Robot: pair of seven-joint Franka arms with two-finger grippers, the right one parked.
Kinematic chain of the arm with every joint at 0, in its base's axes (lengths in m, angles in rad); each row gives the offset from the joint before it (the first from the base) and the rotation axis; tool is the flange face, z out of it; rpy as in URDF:
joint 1: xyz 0 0 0.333 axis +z
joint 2: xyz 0 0 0 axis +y
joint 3: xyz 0 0 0.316 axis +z
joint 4: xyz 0.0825 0 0 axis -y
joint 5: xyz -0.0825 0 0.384 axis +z
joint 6: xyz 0 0 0 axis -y
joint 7: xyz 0.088 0 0 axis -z
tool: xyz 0 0 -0.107 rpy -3.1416 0 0
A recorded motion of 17 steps. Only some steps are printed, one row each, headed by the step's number.
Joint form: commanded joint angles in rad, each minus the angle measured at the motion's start. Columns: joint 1, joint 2, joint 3, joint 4, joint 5, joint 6, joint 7.
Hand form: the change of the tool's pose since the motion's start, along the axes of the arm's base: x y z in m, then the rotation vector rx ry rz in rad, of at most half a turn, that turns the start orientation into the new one. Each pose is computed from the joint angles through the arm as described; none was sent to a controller.
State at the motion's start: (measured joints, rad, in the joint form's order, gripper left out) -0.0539 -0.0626 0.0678 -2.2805 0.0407 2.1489 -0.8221
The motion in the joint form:
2: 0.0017 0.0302 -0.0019 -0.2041 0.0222 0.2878 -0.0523
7: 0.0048 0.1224 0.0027 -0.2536 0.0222 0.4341 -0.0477
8: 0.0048 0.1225 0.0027 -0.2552 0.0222 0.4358 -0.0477
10: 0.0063 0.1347 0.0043 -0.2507 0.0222 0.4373 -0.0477
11: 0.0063 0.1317 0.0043 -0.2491 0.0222 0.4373 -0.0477
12: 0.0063 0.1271 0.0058 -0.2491 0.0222 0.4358 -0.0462
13: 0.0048 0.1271 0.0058 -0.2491 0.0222 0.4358 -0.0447
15: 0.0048 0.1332 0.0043 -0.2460 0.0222 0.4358 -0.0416
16: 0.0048 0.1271 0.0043 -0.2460 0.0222 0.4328 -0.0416
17: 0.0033 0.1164 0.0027 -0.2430 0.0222 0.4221 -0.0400
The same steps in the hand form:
2: -0.0326 -0.0023 -0.0757 0.0106 -0.0549 0.0264
7: -0.0407 0.0002 -0.1243 0.0094 -0.0593 0.0241
8: -0.0411 0.0002 -0.1247 0.0093 -0.0593 0.0241
10: -0.0403 0.0017 -0.1286 0.0102 -0.0531 0.0270
11: -0.0394 0.0017 -0.1266 0.0100 -0.0577 0.0270
12: -0.0392 0.0024 -0.1247 0.0099 -0.0608 0.0271
13: -0.0392 0.0017 -0.1247 0.0098 -0.0607 0.0241
15: -0.0384 0.0011 -0.1264 0.0099 -0.0576 0.0195
16: -0.0383 0.0011 -0.1238 0.0097 -0.0607 0.0196
17: -0.0374 -0.0003 -0.1187 0.0093 -0.0637 0.0153

